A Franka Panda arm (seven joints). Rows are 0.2 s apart.
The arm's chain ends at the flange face. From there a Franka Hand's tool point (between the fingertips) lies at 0.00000 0.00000 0.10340 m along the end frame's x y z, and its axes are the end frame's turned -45 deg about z.
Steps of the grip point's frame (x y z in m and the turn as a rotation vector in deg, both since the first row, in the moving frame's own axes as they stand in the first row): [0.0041, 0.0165, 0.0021, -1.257, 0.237, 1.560]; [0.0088, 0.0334, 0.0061, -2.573, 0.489, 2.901]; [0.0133, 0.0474, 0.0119, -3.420, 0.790, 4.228]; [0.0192, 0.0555, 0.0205, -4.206, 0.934, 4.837]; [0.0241, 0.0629, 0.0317, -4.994, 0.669, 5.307]
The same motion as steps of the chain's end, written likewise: [0.0127, 0.0074, 0.0021, -0.721, 1.056, 1.560]; [0.0260, 0.0146, 0.0062, -1.474, 2.165, 2.901]; [0.0377, 0.0206, 0.0121, -1.860, 2.977, 4.228]; [0.0465, 0.0212, 0.0208, -2.314, 3.635, 4.837]; [0.0546, 0.0216, 0.0321, -3.058, 4.004, 5.307]
